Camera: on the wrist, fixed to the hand. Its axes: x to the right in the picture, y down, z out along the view.
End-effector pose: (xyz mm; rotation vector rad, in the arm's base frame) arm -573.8 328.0 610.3 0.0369 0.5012 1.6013
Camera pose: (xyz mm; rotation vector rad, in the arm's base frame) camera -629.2 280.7 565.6 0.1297 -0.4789 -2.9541
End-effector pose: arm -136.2 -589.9 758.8 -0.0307 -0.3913 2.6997
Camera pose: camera -120.5 -614.4 678.4 0.7141 0.4388 -1.8889
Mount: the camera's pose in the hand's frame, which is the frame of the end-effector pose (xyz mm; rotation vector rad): -27.1 37.5 -71.9 -0.2981 0.3799 1.5616
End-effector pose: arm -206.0 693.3 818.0 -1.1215 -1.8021 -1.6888
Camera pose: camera -176.3 614.5 832.5 -1.5000 -0.1048 -0.9696
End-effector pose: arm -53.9 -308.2 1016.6 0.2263 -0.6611 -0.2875
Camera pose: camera -21.8 -255.8 957.1 -0.5337 -0.2605 1.1299
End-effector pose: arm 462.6 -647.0 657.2 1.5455 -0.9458 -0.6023
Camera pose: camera 497.1 -584.7 704.5 0.3018 -1.3309 0.6266
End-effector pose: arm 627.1 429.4 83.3 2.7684 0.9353 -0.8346
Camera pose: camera 664.8 403.6 155.6 2.3318 -1.0069 0.1148
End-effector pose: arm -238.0 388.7 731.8 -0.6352 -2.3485 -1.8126
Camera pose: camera -210.8 321.3 776.8 -1.3876 -0.6960 -1.2018
